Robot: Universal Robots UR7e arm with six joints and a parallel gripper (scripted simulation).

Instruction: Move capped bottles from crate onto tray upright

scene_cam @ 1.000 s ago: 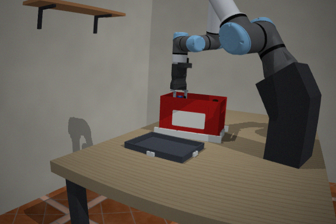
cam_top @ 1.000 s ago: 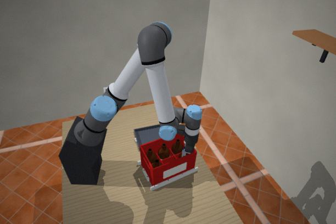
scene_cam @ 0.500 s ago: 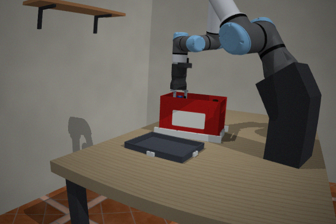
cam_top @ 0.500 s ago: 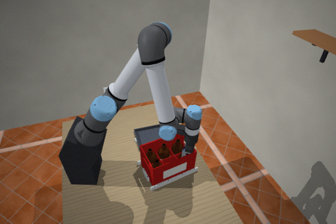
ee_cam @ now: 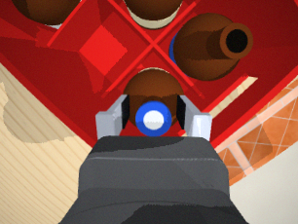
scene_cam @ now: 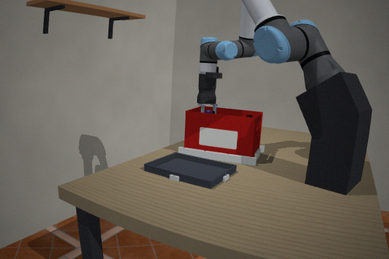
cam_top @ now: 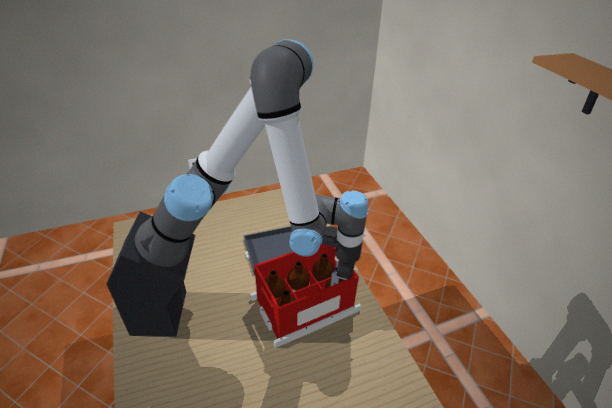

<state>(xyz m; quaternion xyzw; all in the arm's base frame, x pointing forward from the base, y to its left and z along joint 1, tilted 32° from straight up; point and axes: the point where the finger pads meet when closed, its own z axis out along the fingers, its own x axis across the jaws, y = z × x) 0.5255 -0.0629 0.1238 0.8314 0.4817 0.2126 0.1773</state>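
My gripper is now 10 cm past the red crate, 2 cm to the right of it and 6 cm above it. From my hand the other things lie so: dark grey tray 13 cm behind, 29 cm to the left, 13 cm below.
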